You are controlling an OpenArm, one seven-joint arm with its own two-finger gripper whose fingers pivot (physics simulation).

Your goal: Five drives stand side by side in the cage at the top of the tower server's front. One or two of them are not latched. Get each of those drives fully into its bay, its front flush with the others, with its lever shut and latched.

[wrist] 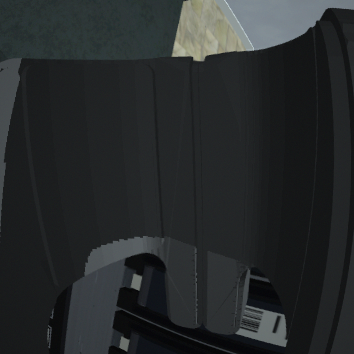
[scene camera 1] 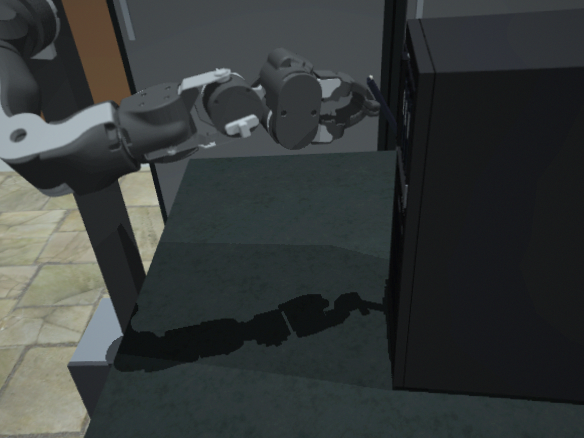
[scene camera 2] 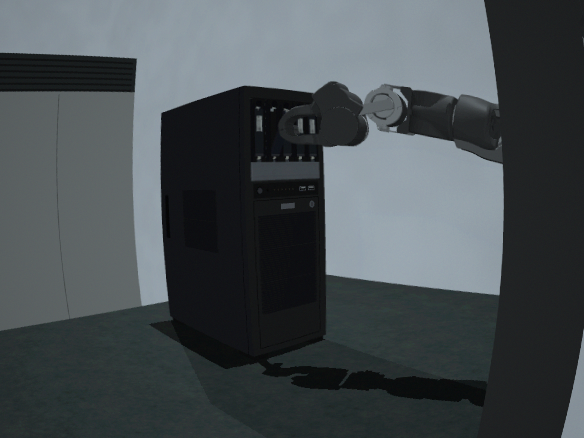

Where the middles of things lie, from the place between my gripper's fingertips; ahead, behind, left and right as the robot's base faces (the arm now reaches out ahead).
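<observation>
Black tower server (scene camera 1: 478, 292): from my hand, 20 cm ahead, 5 cm to the right, 15 cm below.
</observation>
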